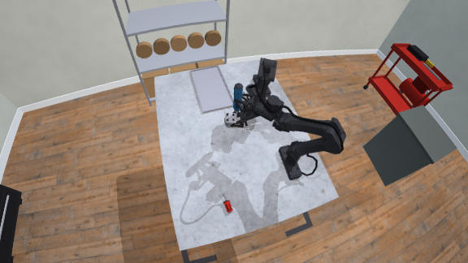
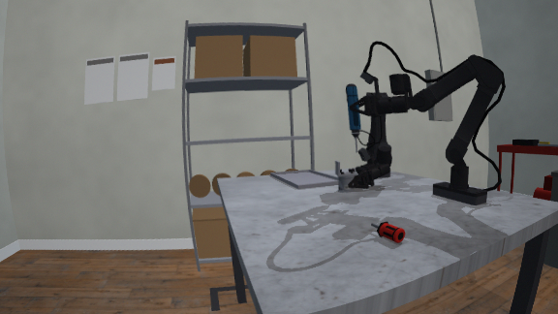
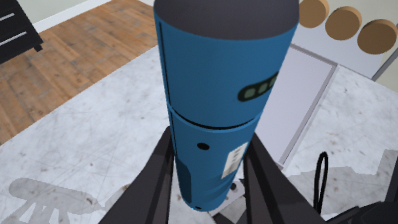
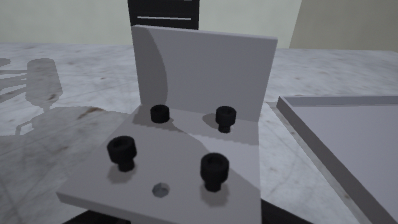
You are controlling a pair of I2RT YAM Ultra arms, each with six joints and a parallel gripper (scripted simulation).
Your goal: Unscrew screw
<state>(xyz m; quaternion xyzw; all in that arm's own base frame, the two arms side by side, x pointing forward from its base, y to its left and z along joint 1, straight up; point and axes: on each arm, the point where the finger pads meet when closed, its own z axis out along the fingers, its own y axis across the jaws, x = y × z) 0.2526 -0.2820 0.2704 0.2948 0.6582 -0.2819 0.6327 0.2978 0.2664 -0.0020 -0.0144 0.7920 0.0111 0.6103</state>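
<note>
The joint module is right at my right hand. Also, from my right hand: screw 4 cm above, 2 cm ahead, 1 cm to the left; grey bracket 5 cm above; bit 14 cm above, 6 cm to the left, 2 cm behind.
</note>
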